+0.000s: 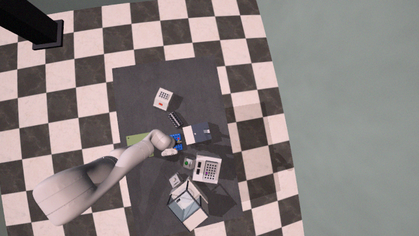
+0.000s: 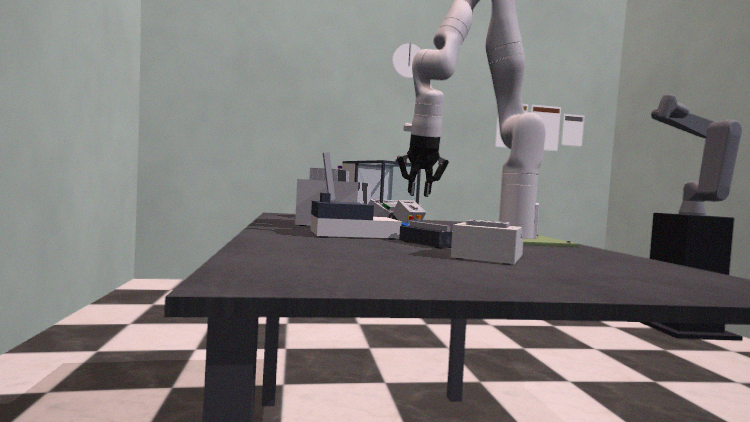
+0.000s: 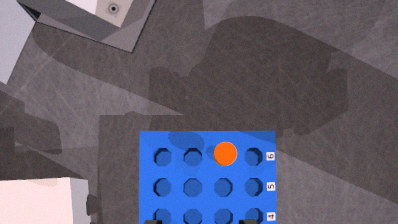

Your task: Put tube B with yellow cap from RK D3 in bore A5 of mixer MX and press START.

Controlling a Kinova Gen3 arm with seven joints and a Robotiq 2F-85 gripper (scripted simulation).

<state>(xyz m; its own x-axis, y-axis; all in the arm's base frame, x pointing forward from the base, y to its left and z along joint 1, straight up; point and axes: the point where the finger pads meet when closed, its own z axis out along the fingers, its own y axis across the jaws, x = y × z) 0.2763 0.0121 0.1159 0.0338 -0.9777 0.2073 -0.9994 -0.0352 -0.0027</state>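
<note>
My hand is 10 mm past the blue tube rack RK and 110 mm above it. From my hand the other things lie so: print key 50 mm behind, 270 mm to the right, 50 mm below; green start key 60 mm ahead, 160 mm to the right, 50 mm below; magnet block 10 mm ahead, 180 mm to the left, 100 mm below.
</note>
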